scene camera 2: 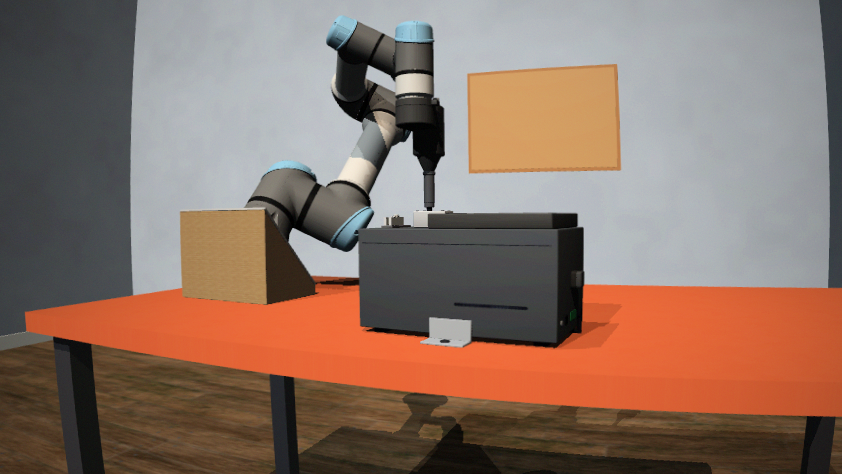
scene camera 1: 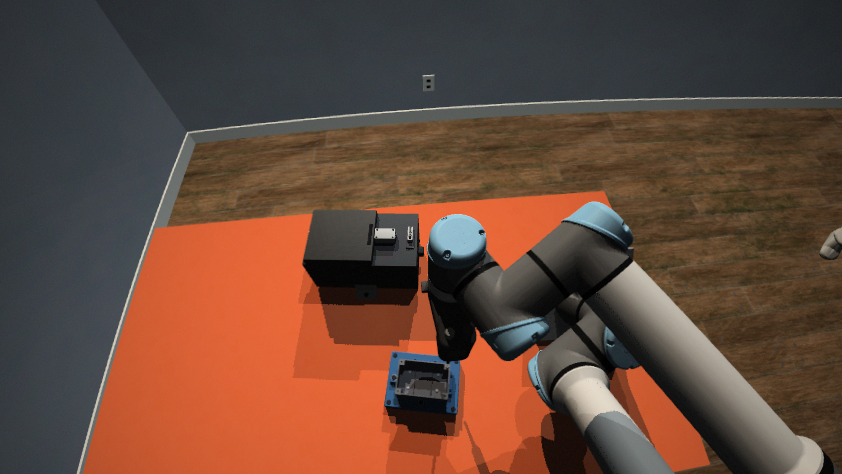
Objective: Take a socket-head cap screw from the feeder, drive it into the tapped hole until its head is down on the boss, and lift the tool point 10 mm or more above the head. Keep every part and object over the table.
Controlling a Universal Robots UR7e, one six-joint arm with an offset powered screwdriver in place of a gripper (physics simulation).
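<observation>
The black screw feeder (scene camera 1: 340,236) (scene camera 2: 459,273) stands on the orange table, with a small light block (scene camera 1: 384,233) on its top. A grey open-topped housing (scene camera 1: 406,395) sits in a blue fixture (scene camera 1: 391,403) in front of the feeder in scene camera 1. My screwdriver (scene camera 1: 449,358) (scene camera 2: 429,208) points down in scene camera 2, where its lower tip and the housing are hidden behind the feeder. In scene camera 1 its nose is at the housing's back right corner. The tapped hole and any screw at the tip are too small or hidden to tell.
The orange table (scene camera 1: 223,353) (scene camera 2: 695,347) carries a wooden wedge-shaped block (scene camera 2: 223,256) beside the arm's base. A light metal bracket (scene camera 2: 449,329) stands against the feeder's foot. The arm's links spread over the right side of the table in scene camera 1.
</observation>
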